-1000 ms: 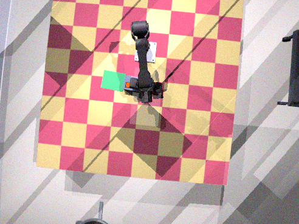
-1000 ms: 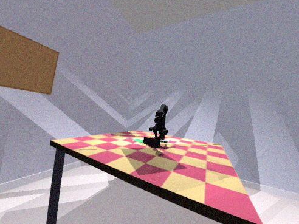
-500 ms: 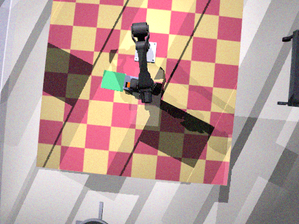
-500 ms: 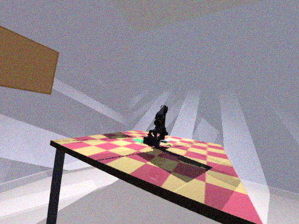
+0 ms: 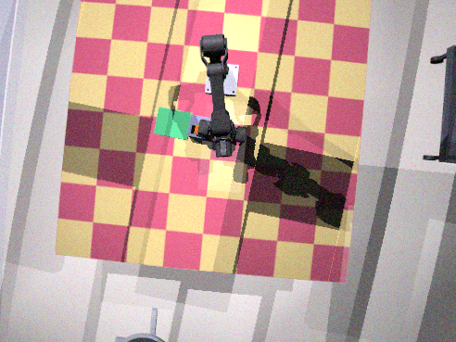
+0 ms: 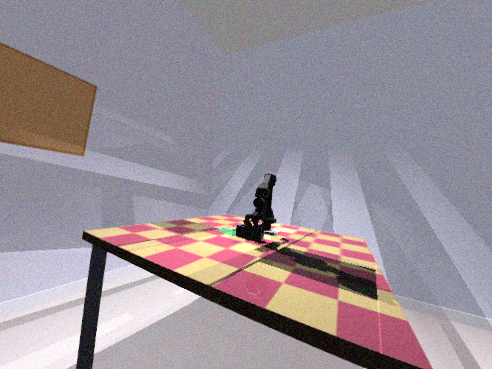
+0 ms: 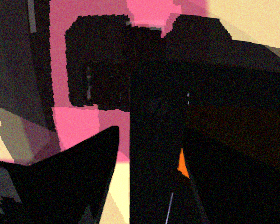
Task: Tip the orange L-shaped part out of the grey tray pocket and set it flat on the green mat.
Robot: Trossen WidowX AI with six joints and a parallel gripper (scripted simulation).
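Right now the orange L-shaped part is 5 cm to the right of my gripper tip and 1 cm above it. The rest, counted from my gripper tip: green mat 22 cm to the right, 5 cm below, 2 cm ahead.
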